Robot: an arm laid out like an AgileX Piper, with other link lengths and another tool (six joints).
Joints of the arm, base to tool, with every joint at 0 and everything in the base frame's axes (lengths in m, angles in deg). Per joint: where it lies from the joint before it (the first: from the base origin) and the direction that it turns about. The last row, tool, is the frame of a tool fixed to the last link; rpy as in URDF.
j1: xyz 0 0 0.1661 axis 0 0 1
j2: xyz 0 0 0 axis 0 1 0
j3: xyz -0.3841 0 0.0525 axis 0 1 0
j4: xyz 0.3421 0 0.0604 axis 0.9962 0 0.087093
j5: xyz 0 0 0 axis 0 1 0
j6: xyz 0.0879 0 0.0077 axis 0.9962 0 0.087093
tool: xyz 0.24 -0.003 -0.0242 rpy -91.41 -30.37 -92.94
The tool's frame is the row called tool.
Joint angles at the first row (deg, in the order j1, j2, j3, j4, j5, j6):
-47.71, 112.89, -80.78, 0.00, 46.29, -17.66
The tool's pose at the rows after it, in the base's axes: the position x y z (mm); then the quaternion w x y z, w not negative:
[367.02 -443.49 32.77 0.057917 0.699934 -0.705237 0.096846]
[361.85 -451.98 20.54 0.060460 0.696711 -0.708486 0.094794]
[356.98 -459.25 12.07 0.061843 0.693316 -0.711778 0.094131]
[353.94 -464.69 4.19 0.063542 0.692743 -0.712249 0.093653]
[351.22 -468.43 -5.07 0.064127 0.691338 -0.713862 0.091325]
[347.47 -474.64 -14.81 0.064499 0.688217 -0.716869 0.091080]
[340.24 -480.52 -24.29 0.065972 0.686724 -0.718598 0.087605]
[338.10 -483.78 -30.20 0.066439 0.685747 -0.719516 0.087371]
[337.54 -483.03 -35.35 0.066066 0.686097 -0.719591 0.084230]
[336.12 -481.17 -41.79 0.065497 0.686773 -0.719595 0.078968]
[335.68 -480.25 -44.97 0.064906 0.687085 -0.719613 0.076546]
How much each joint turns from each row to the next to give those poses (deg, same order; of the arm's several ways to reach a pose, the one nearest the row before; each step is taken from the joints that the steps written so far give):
-0.67, 1.36, 0.00, -0.80, -1.03, -0.10
-0.82, 1.32, 0.00, -0.26, -1.14, -0.12
-0.79, 0.92, 0.00, -0.08, -0.88, -0.19
-0.50, 0.85, 0.00, -0.12, -0.83, -0.33
-0.42, 0.97, -0.01, -0.05, -0.72, -0.11
-0.68, 1.04, 0.01, 0.05, -1.05, -0.20
-0.85, 0.98, 0.00, -0.05, -0.62, -0.53
-0.35, 0.63, 0.00, 0.00, -0.62, -0.19
0.00, 0.51, 0.00, 0.00, -0.14, 0.00
0.00, 0.60, 0.04, 0.00, -0.04, -0.02
0.00, 0.31, 0.01, 0.06, -0.03, -0.05

